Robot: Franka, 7 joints.
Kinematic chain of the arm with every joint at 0, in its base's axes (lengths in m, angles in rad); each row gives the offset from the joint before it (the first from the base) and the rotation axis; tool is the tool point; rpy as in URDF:
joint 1: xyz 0 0 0.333 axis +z
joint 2: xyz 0 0 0 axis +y
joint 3: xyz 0 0 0.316 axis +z
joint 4: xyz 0.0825 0 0 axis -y
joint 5: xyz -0.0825 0 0.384 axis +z
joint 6: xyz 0 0 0 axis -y
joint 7: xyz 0.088 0 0 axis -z
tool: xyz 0 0 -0.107 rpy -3.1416 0 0
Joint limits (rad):
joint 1: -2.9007..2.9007
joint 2: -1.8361..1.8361
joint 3: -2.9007..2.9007
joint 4: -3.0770..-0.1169
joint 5: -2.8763..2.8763
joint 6: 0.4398..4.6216
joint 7: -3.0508..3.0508
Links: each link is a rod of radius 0.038 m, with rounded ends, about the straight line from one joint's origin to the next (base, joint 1, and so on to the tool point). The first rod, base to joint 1, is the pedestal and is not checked.
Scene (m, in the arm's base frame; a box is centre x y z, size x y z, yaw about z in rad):
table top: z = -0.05
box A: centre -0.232 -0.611 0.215 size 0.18 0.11 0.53 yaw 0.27
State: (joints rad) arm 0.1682 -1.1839 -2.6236 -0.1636 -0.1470 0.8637 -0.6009
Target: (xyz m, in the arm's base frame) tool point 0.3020 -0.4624 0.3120
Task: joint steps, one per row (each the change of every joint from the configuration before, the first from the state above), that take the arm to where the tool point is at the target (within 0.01 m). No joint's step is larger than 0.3 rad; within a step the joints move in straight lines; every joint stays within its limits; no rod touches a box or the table.
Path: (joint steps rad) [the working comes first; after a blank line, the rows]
Joints at the target: 1.3543 -1.1324 -2.0142 -1.3527 0.0276 0.6298 -0.6009
Straight joint move there: touches box A.

1: 0.2761 0.2149 -0.0693 -0.1959 -0.1845 0.0173 0.1342
2: 0.2760 0.2149 -0.0693 -0.1958 -0.1844 0.0172 0.1342
3: 0.2761 0.2149 -0.0692 -0.1959 -0.1845 0.0173 0.1342
4: 0.2760 0.2149 -0.0693 -0.1958 -0.1844 0.0172 0.1342
5: 0.0205 -0.2021 0.2216 -0.1014 0.2281 -0.0757 -0.1342
6: 0.0204 -0.2020 0.2216 -0.1014 0.2281 -0.0757 -0.1342
7: 0.0205 -0.2020 0.2216 -0.1015 0.2281 -0.0758 -0.1342
8: 0.0205 -0.2020 0.2217 -0.1014 0.2281 -0.0757 -0.1342

